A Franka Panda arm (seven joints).
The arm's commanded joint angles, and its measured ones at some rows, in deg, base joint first. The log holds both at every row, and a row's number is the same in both.
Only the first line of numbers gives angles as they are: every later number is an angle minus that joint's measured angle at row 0.
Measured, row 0:
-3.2 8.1 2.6 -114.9 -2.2 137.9 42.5
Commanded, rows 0 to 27:
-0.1 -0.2 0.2 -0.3 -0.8 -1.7 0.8
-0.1 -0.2 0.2 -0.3 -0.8 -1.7 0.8
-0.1 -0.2 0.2 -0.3 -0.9 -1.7 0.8
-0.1 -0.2 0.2 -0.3 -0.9 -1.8 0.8
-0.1 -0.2 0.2 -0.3 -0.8 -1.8 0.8
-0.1 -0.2 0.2 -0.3 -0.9 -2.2 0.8
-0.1 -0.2 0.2 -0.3 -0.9 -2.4 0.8
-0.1 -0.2 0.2 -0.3 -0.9 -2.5 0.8
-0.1 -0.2 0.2 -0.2 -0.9 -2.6 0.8
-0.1 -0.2 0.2 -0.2 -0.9 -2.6 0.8
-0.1 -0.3 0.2 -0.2 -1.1 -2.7 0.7
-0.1 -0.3 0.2 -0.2 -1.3 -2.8 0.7
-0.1 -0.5 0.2 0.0 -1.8 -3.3 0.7
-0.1 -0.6 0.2 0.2 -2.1 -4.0 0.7
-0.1 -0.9 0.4 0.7 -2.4 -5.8 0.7
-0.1 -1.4 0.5 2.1 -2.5 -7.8 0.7
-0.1 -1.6 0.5 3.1 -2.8 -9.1 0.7
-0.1 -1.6 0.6 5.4 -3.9 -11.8 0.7
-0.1 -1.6 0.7 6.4 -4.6 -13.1 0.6
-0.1 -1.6 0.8 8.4 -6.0 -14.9 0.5
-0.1 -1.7 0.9 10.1 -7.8 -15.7 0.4
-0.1 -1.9 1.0 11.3 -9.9 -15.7 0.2
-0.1 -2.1 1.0 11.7 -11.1 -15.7 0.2
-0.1 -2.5 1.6 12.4 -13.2 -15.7 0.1
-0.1 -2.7 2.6 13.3 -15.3 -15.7 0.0
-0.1 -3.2 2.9 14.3 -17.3 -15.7 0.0
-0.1 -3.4 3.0 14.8 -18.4 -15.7 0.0
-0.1 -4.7 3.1 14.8 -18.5 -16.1 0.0
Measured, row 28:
0.1 -2.8 1.9 13.1 -15.4 -14.2 -0.1
